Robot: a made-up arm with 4 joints. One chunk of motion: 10 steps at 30 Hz.
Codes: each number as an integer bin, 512 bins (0 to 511) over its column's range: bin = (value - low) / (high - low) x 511, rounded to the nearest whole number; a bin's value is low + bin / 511 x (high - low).
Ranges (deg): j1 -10..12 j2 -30..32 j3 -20..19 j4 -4..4
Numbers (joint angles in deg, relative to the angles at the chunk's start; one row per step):
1: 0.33 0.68 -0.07 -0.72
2: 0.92 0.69 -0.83 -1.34
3: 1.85 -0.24 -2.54 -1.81
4: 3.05 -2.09 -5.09 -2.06
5: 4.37 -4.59 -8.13 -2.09
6: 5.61 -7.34 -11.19 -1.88
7: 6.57 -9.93 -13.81 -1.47
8: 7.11 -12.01 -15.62 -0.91
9: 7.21 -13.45 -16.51 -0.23
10: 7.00 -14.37 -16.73 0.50
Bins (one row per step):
1: 240 253 261 210
2: 254 253 251 170
3: 275 245 229 140
4: 303 230 195 124
5: 334 209 156 122
6: 363 187 115 135
7: 385 165 81 162
8: 397 148 57 197
9: 400 136 46 241
10: 395 129 43 287

